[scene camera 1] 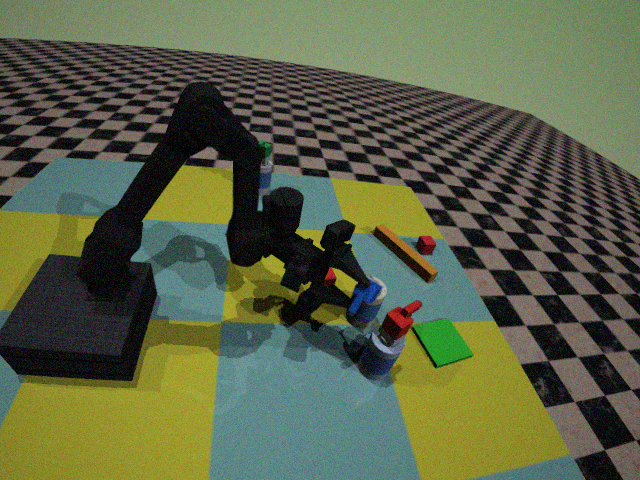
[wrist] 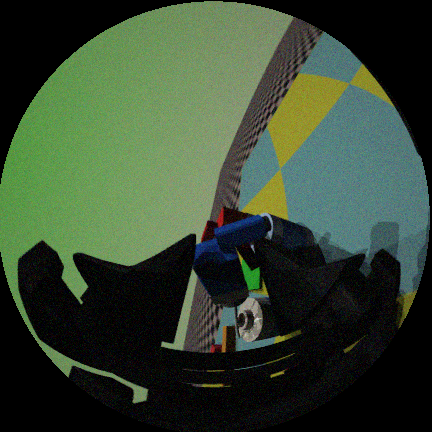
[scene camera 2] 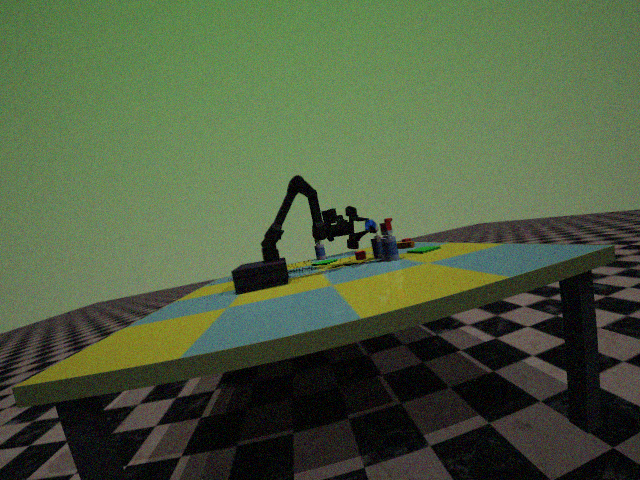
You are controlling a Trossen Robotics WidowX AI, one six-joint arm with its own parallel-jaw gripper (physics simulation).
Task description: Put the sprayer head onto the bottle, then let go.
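Places are measured from the arm's base along level axes (x back, y right, z up), in millimetres.
Where they show: gripper, fingertip midpoint: (scene camera 1: 363, 297) (wrist: 225, 240) (scene camera 2: 369, 224); arm's base at its link origin: (scene camera 1: 109, 286) (scene camera 2: 271, 261).
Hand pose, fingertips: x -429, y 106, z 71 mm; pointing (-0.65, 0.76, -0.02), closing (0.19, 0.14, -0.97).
Things, the pixels of their top centre, and the offset from my fingertips. "spot": a spot on its surface instead.
- blue sprayer head at a spot on its surface: (wrist: 220, 267) (scene camera 1: 356, 286) (scene camera 2: 365, 224) spot: dx +7, dy -23, dz +3 mm
- open bottle at its top centre: (wrist: 240, 319) (scene camera 1: 373, 284) (scene camera 2: 377, 235) dx -63, dy -80, dz -56 mm
- red head at a spot on its surface: (scene camera 1: 398, 322) (scene camera 2: 384, 222) spot: dx -44, dy +53, dz -3 mm
- green plate at its top centre: (scene camera 1: 443, 340) (wrist: 248, 271) (scene camera 2: 423, 248) dx -231, dy +11, dz -151 mm
- orange bar at its top centre: (scene camera 1: 405, 247) (wrist: 222, 356) (scene camera 2: 395, 243) dx -257, dy -274, dz -130 mm
- green-headed bottle at its top centre: (scene camera 1: 262, 140) (scene camera 2: 315, 233) dx +118, dy -598, dz +11 mm
My gripper (scene camera 1: 358, 293) (scene camera 2: 368, 227) (wrist: 225, 240) is shut on the blue sprayer head (scene camera 1: 366, 293) (scene camera 2: 370, 225) (wrist: 220, 267). The open bottle (scene camera 1: 369, 311) (scene camera 2: 376, 248) (wrist: 250, 320) stands upright on the table. In the wrist view its white top and round opening show below and right of the head, with the head's underside apart from the opening. In scene camera 2 the head is above the bottle and slightly towards the arm. A thin dark line, perhaps the head's tube, runs near the opening in the wrist view; whether it is inside is unclear.
A bottle (scene camera 1: 381, 356) (scene camera 2: 389, 248) with a red head (scene camera 1: 398, 322) (scene camera 2: 388, 224) stands close beside the open bottle. A green plate (scene camera 1: 442, 342) (scene camera 2: 423, 249), an orange bar (scene camera 1: 405, 253) (wrist: 228, 338) and red cubes (scene camera 1: 425, 244) (scene camera 2: 360, 255) lie around. A green-headed bottle (scene camera 1: 265, 178) (scene camera 2: 320, 251) stands farther back.
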